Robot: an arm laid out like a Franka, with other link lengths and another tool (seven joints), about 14 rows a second.
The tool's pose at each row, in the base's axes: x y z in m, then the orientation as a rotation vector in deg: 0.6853 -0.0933 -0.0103 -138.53 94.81 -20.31; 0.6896 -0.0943 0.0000 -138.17 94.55 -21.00; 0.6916 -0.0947 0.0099 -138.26 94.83 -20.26; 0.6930 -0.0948 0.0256 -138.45 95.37 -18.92; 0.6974 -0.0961 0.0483 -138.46 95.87 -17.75; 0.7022 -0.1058 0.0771 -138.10 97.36 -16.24; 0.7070 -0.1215 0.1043 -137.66 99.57 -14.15; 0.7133 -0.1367 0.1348 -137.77 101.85 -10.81; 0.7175 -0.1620 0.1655 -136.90 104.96 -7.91; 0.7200 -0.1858 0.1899 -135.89 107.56 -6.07; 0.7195 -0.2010 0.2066 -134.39 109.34 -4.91; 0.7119 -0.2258 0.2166 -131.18 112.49 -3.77
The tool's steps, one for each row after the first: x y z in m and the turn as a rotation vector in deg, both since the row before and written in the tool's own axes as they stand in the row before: 0.0033 -0.0064 -0.0085 0.58 0.21 -0.01; 0.0020 -0.0046 -0.0088 -0.42 -0.32 0.15; 0.0019 -0.0058 -0.0145 -0.79 -0.56 0.28; 0.0045 -0.0098 -0.0205 -0.61 -0.52 0.33; 0.0126 -0.0087 -0.0267 -0.96 -0.49 1.01; 0.0178 -0.0061 -0.0256 -1.48 -0.58 1.43; 0.0175 -0.0081 -0.0288 -2.33 -1.01 1.27; 0.0259 -0.0025 -0.0304 -2.00 -0.78 2.07; 0.0235 -0.0001 -0.0248 -1.32 -0.40 1.81; 0.0144 0.0017 -0.0173 -0.39 -0.55 1.58; 0.0224 0.0111 -0.0122 -0.06 -0.69 3.01
